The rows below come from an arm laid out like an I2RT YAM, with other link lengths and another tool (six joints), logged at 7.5 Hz.
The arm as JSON. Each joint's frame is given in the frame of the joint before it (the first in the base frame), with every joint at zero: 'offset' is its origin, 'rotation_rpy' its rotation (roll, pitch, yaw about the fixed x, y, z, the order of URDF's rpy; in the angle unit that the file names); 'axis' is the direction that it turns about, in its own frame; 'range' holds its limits. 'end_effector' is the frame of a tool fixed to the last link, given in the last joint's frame.
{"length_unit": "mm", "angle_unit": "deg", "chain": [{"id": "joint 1", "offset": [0.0, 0.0, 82.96], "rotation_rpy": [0.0, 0.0, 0.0], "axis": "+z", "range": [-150.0, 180.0]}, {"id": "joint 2", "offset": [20.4, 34.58, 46.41], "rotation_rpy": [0.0, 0.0, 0.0], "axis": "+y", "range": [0.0, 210.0]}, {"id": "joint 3", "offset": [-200.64, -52.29, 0.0], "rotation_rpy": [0.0, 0.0, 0.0], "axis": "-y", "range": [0.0, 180.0]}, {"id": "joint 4", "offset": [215.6, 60.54, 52.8], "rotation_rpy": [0.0, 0.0, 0.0], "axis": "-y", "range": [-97.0, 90.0]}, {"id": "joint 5", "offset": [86.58, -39.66, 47.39], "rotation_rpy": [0.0, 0.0, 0.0], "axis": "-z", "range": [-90.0, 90.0]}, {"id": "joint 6", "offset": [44.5, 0.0, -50.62], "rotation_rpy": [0.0, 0.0, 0.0], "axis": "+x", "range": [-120.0, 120.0]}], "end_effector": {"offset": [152.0, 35.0, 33.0], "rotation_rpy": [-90.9, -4.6, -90.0]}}
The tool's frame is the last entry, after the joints.
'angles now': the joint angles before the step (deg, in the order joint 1, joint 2, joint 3, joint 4, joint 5, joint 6). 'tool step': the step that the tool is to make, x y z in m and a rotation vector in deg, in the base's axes. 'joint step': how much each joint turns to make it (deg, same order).
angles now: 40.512, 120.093, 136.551, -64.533, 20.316, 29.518
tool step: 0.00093, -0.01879, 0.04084, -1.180, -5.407, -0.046
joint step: -1.115, -4.434, 0.005, 0.457, 2.383, -4.109
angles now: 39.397, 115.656, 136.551, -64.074, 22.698, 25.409
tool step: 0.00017, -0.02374, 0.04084, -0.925, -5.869, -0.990
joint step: -1.509, -5.619, -2.364, 2.385, 2.447, -4.023
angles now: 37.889, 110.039, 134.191, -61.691, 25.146, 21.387
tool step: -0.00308, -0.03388, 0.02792, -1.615, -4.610, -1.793
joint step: -2.644, -8.109, -7.628, 4.108, 1.640, -4.218
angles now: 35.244, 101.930, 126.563, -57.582, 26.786, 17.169
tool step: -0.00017, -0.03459, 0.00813, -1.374, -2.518, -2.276
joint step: -3.628, -7.321, -9.353, 4.830, 0.175, -3.213
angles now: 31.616, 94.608, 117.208, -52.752, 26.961, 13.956
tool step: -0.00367, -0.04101, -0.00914, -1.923, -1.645, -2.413
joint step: -4.916, -9.682, -14.708, 7.211, -0.983, -3.780
